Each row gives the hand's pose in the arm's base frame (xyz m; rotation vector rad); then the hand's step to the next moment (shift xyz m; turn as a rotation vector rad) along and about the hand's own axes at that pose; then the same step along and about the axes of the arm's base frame.
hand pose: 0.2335 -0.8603 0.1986 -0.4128 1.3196 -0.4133
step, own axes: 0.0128 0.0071 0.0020 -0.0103 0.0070 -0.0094
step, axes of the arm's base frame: 0.0049 -0.0004 -0.0139 -0.0109 0.0108 0.0031
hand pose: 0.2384 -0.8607 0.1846 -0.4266 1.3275 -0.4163
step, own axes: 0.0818 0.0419 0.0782 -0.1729 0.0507 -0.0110
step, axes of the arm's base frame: 0.0943 -0.0022 -0.0752 -0.0415 0.1325 0.1153
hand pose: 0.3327 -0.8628 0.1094 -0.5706 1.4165 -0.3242
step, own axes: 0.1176 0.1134 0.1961 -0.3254 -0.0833 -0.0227
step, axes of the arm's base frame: 0.1957 0.0656 -0.1502 -0.0584 0.1017 0.3156
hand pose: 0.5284 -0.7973 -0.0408 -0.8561 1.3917 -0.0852
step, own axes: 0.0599 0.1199 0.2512 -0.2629 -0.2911 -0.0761
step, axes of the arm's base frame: 0.1834 0.1724 -0.1330 -0.0034 -0.1032 0.3860
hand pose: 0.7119 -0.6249 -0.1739 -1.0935 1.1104 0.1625
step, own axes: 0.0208 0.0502 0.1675 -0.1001 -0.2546 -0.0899
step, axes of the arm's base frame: 0.0869 0.1464 -0.0451 0.0456 -0.1587 0.2359
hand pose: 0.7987 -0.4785 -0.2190 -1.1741 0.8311 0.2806
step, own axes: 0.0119 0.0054 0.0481 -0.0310 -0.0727 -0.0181
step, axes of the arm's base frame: 0.0254 0.0425 -0.0055 0.0146 -0.0380 0.0701
